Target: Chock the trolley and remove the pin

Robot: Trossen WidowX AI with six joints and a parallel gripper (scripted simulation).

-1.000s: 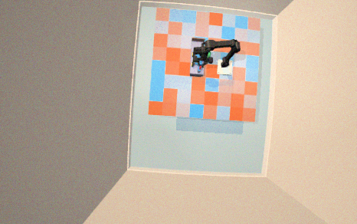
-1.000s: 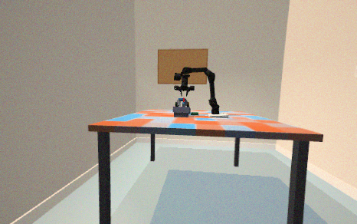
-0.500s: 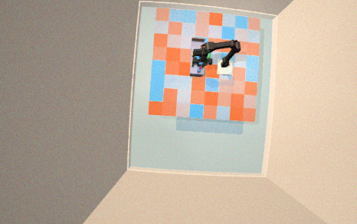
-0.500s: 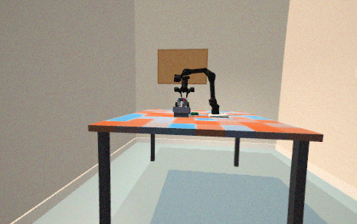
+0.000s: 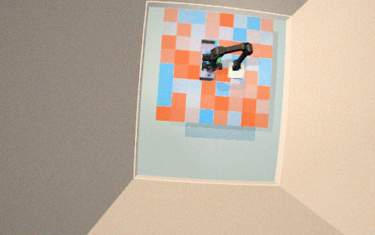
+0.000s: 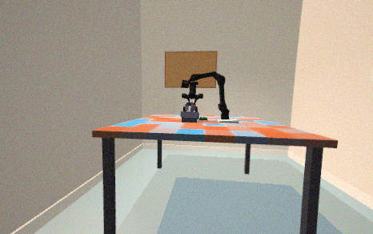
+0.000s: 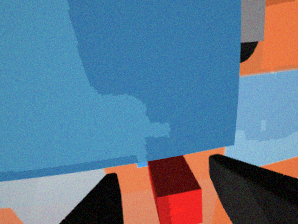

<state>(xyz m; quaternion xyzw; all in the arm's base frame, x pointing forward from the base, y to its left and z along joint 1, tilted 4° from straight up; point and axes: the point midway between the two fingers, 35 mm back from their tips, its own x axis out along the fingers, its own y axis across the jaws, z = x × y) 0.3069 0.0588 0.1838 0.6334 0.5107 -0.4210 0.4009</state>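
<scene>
The red-headed stop pin lies 10 mm below my gripper tip. Also, from my gripper tip: blue trolley (110 mm to the right, 30 mm below); grey ramp (120 mm to the right, 100 mm below); yellow chock (70 mm behind, 210 mm to the right, 60 mm below).
</scene>
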